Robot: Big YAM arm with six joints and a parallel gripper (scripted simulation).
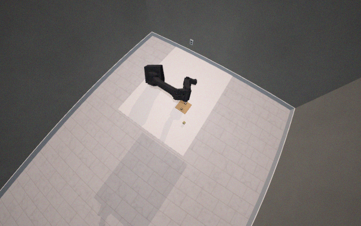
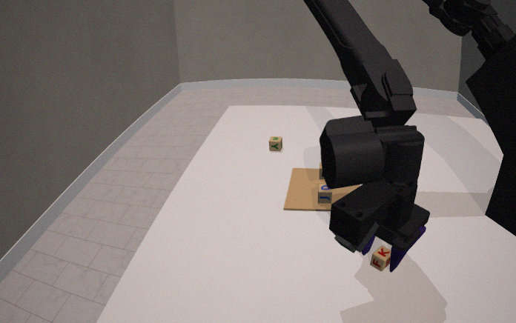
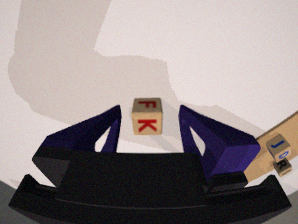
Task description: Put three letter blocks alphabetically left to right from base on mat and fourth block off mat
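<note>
My gripper is now 23 cm to the left of the mat, 3 cm short of it and 1 cm above it. Also, from my hand: letter block (27 cm to the right, 2 cm ahead).
</note>
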